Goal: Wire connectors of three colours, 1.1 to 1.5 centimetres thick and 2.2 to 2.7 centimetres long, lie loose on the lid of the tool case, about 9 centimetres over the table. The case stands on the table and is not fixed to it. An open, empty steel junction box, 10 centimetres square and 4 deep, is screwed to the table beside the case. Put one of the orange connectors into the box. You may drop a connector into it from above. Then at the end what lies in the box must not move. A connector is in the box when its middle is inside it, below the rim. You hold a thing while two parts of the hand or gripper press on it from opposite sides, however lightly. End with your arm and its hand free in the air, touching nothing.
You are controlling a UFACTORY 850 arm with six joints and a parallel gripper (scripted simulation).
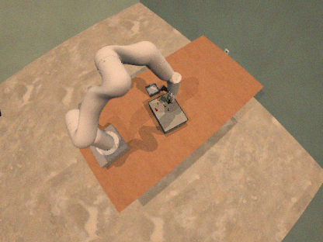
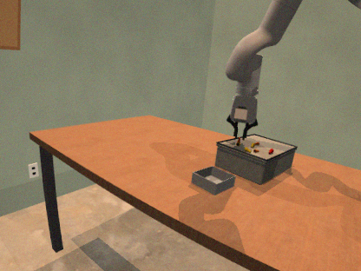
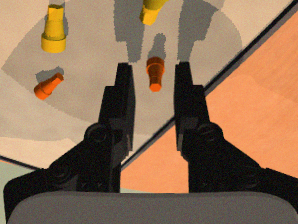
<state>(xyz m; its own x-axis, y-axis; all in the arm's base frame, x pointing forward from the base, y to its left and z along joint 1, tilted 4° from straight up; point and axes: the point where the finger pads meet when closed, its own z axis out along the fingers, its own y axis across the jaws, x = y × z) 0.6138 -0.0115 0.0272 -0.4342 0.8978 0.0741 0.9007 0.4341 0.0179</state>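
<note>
Now: hand 7 cm past the grey tool case, 5 cm to the left of it and 6 cm above it. Round my hand: red connector 14 cm behind, 2 cm to the left, 3 cm below.
</note>
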